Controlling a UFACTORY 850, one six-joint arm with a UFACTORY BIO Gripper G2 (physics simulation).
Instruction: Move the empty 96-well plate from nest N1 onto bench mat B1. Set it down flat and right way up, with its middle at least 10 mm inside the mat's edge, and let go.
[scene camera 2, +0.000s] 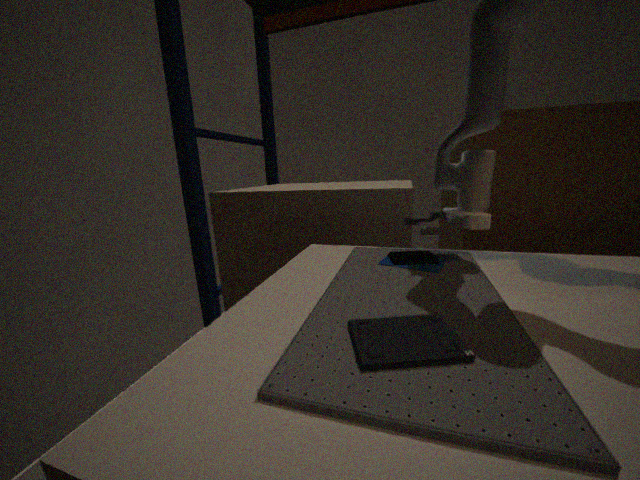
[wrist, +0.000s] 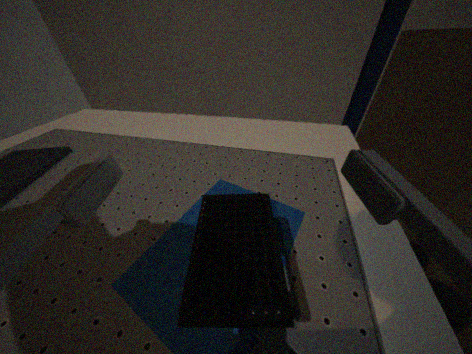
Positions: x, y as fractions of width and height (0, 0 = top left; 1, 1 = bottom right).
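Note:
There is my gripper (wrist: 0.49, 0.46), which I can see along with a 96-well plate (wrist: 0.50, 0.79). I also see a dark nest N1 (scene camera 2: 0.64, 0.71).

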